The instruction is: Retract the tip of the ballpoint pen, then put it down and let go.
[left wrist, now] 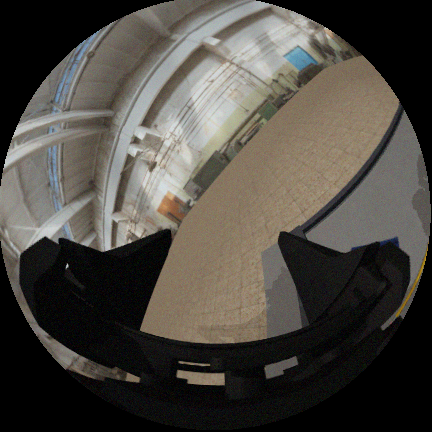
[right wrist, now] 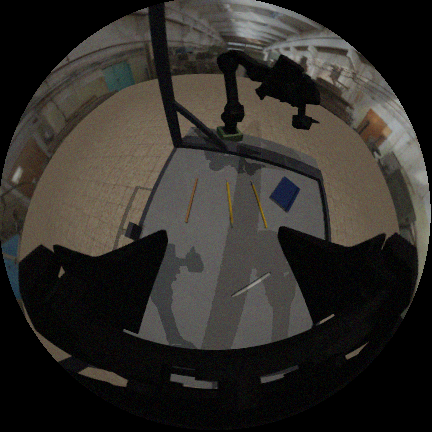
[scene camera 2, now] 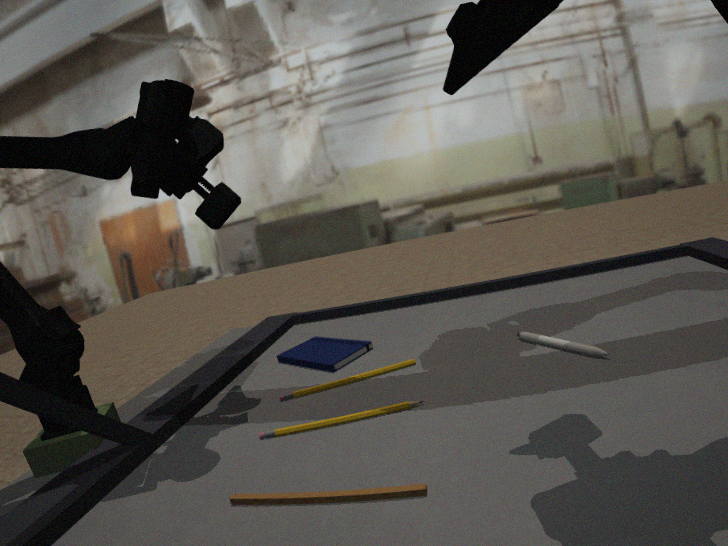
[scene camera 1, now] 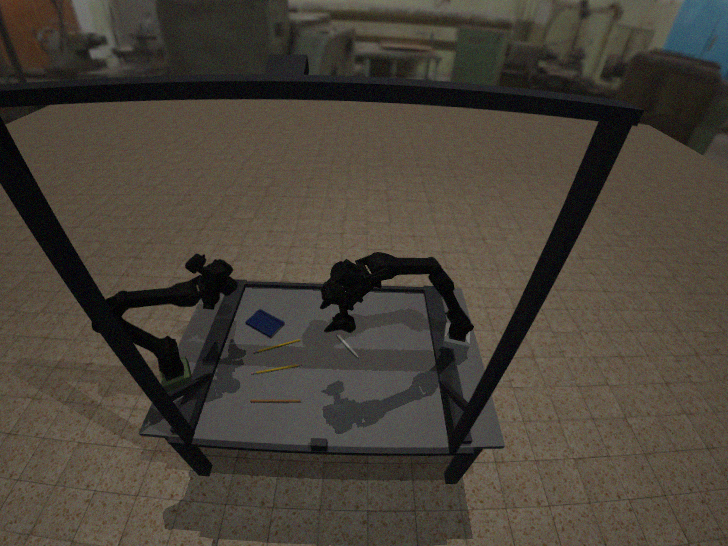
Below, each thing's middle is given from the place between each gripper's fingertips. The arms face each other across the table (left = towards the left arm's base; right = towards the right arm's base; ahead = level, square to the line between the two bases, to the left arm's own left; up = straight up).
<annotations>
My left hand is 320 mm above the blue notebook (scene camera 2: 328, 354), 140 mm to the left of it and 40 mm past it. From my left hand the other things lie so: orange pencil (scene camera 2: 416, 490): 400 mm behind, 320 mm below, 180 mm to the right; then green object (scene camera 2: 54, 455): 300 mm below, 260 mm behind, 180 mm to the left.
I see the orange pencil 31 cm below my right hand, 19 cm to the left of it and 8 cm behind it. Round my right hand: blue notebook (31 cm below, 29 cm ahead, 23 cm to the left); then green object (55 cm to the left, 29 cm below, 6 cm ahead).
</annotations>
